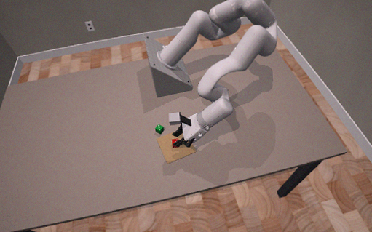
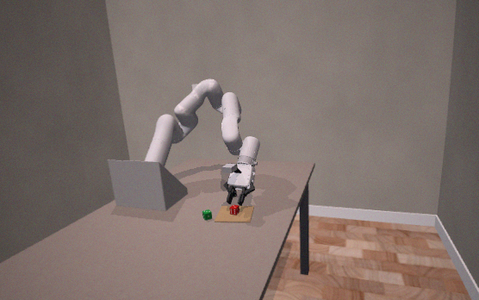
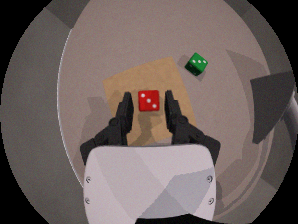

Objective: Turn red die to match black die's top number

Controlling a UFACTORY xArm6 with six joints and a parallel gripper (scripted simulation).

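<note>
My gripper is now 10 mm to the left of the red die and 40 mm above it. From my hand the other things lie so: black die 60 mm behind, 170 mm to the left, 40 mm below; then green die 100 mm behind, 60 mm to the right, 40 mm below; then tan mat 10 mm to the right, 60 mm below.
</note>
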